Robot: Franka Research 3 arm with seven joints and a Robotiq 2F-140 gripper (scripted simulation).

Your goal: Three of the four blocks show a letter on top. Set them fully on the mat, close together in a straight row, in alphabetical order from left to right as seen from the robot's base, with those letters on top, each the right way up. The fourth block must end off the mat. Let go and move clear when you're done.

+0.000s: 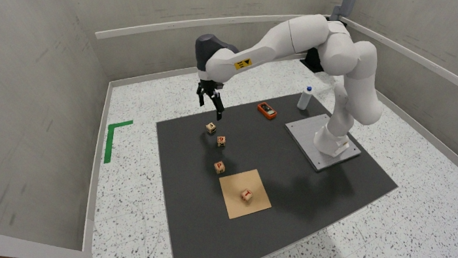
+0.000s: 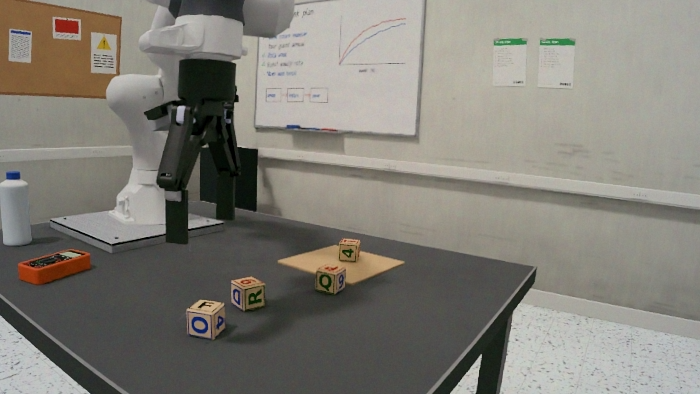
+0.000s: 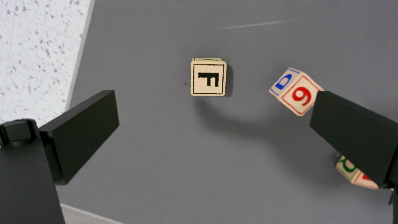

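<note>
My hand is 5 cm past the T block, 45 cm to the right of it and 14 cm above it. From my hand the other things lie so: tan mat: 5 cm behind, 42 cm to the left, 16 cm below; then white bottle: 68 cm behind, 3 cm to the right, 8 cm below; then orange meter: 40 cm behind, 5 cm to the right, 15 cm below.
</note>
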